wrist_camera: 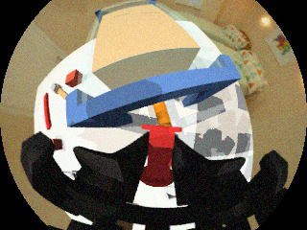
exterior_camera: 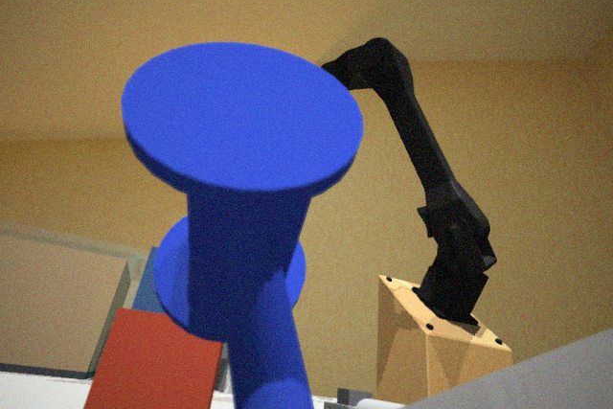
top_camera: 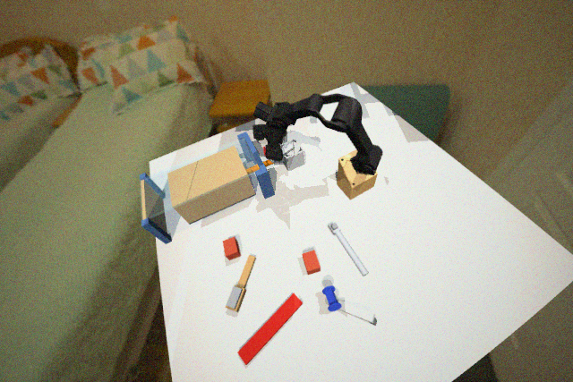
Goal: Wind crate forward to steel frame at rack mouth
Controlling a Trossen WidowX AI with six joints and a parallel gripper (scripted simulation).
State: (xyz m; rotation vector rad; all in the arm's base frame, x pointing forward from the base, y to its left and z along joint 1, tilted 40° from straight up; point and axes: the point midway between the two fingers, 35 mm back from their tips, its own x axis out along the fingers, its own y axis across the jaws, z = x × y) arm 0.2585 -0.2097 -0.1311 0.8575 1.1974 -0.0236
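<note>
The grey crank arm is 5 cm behind my gripper tip and 3 cm below it. Round my gripper tip: winch drum 11 cm behind, 1 cm to the right, 10 cm below; mouth frame 5 cm ahead, 2 cm to the right, 3 cm below; red grip 1 cm behind, 1 cm to the left.
</note>
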